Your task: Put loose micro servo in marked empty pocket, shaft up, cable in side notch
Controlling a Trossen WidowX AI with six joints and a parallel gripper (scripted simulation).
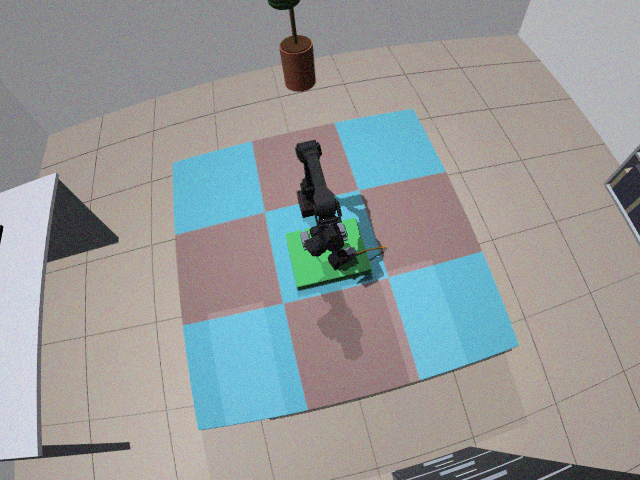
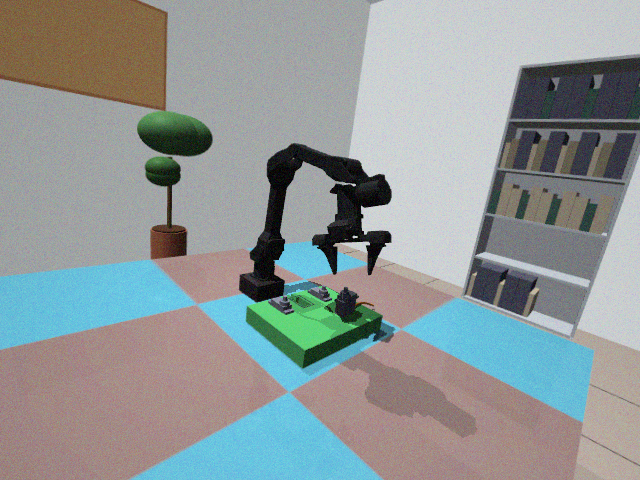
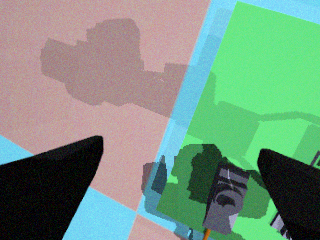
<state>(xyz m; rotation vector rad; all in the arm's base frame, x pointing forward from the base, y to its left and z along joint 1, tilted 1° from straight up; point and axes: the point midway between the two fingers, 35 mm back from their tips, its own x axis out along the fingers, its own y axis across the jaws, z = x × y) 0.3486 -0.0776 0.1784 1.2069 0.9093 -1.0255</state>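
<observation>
Now: the green deck 170 mm below my gripper tip, 60 mm behind it and 20 mm to the left of it.
</observation>
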